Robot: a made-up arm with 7 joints. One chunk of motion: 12 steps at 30 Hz.
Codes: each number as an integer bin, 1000 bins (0 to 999) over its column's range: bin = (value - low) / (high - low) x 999, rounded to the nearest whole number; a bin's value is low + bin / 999 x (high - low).
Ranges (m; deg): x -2..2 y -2..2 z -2..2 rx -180..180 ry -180..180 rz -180..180
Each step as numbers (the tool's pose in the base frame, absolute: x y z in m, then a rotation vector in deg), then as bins.
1 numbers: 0.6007 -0.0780 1.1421 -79.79 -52.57 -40.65
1 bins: 650 480 785 278 354 387
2 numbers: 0.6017 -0.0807 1.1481 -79.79 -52.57 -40.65
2 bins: 650 479 786 278 354 387
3 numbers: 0.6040 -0.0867 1.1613 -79.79 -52.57 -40.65
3 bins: 650 478 790 278 354 387
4 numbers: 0.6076 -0.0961 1.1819 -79.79 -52.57 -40.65
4 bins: 651 475 795 278 354 387
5 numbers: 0.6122 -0.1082 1.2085 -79.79 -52.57 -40.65
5 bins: 652 472 801 278 354 387
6 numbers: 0.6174 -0.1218 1.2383 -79.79 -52.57 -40.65
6 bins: 654 469 809 278 354 387
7 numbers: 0.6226 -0.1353 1.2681 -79.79 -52.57 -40.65
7 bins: 655 466 816 278 354 387
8 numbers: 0.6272 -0.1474 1.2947 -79.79 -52.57 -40.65
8 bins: 656 463 823 278 354 387
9 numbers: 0.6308 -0.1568 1.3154 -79.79 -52.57 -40.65
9 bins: 657 460 828 278 354 387
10 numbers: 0.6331 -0.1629 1.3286 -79.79 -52.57 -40.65
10 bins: 658 459 831 278 354 387
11 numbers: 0.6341 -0.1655 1.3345 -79.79 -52.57 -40.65
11 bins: 658 458 833 278 354 387
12 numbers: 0.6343 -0.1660 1.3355 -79.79 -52.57 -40.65
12 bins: 658 458 833 278 354 387
